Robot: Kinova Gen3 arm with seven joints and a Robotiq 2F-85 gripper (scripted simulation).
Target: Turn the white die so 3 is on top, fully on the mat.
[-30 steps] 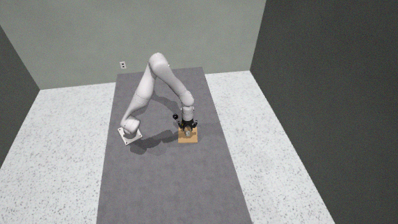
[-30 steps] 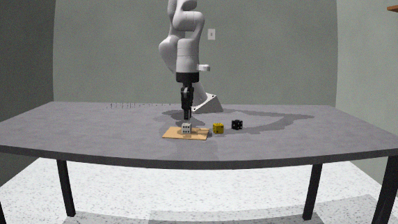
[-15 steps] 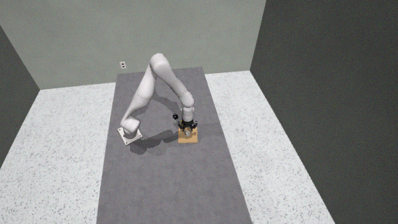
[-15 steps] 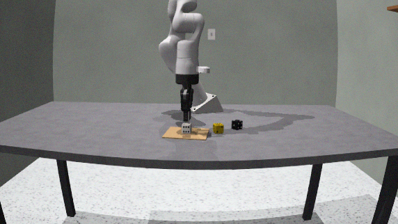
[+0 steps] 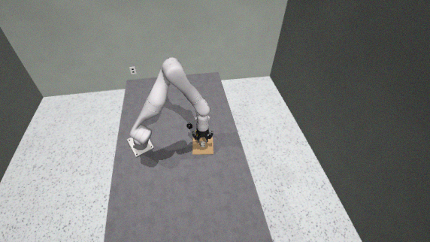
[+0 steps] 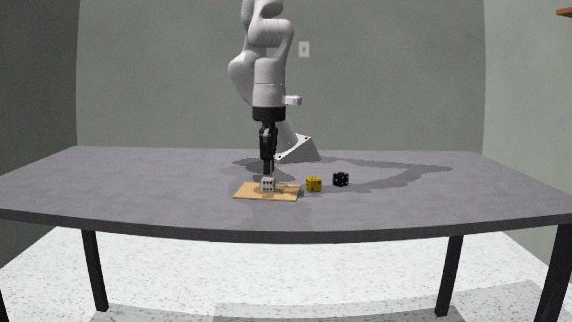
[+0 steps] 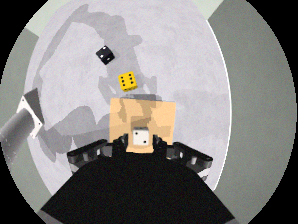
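Now: the white die 40 mm below my hand. Round my hand: tan mat 60 mm below; yellow die 110 mm to the left, 50 mm below, 20 mm behind; black die 180 mm to the left, 70 mm behind, 50 mm below.
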